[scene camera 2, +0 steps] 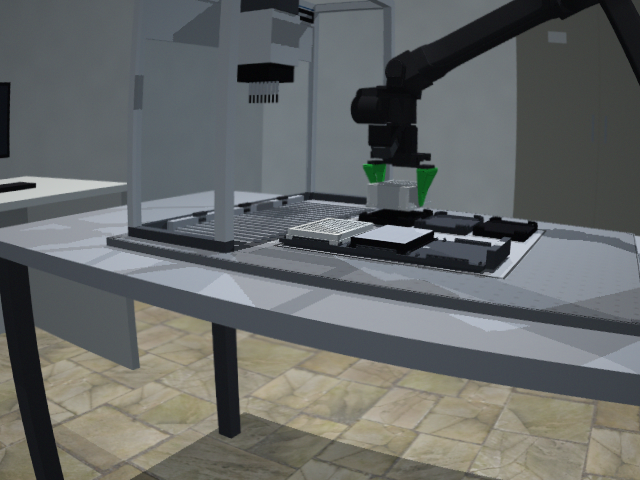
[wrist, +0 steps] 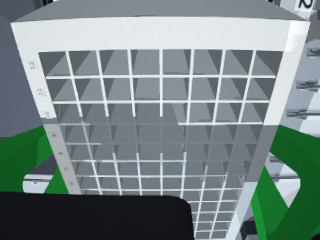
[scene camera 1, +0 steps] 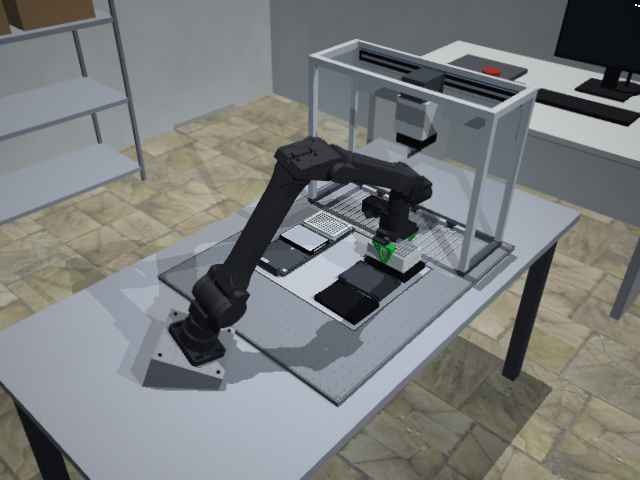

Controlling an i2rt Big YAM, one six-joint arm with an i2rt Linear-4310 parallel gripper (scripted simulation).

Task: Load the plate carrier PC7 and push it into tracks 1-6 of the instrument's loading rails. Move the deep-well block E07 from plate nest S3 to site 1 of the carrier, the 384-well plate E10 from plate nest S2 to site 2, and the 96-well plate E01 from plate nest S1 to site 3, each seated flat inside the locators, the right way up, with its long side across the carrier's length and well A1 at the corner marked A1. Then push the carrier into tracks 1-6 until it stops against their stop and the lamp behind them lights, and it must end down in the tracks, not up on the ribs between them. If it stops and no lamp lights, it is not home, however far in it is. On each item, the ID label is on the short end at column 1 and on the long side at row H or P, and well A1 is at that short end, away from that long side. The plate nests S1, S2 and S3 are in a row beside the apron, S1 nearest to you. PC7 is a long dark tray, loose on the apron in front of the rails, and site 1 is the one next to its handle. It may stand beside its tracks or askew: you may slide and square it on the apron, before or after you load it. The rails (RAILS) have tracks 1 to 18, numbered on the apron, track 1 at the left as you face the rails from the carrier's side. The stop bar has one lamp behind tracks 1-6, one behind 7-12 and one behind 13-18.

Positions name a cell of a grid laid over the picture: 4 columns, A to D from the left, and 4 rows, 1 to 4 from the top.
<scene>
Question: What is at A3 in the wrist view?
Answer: My gripper.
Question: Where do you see a plate nest S2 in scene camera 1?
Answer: C3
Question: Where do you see a 96-well plate E01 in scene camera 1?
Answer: C2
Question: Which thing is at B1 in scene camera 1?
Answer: A front post.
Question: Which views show the dark carrier PC7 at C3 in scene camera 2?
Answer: Scene camera 2 and scene camera 1 only.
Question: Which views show my gripper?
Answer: Scene camera 2, the wrist view and scene camera 1: all of them.
</scene>
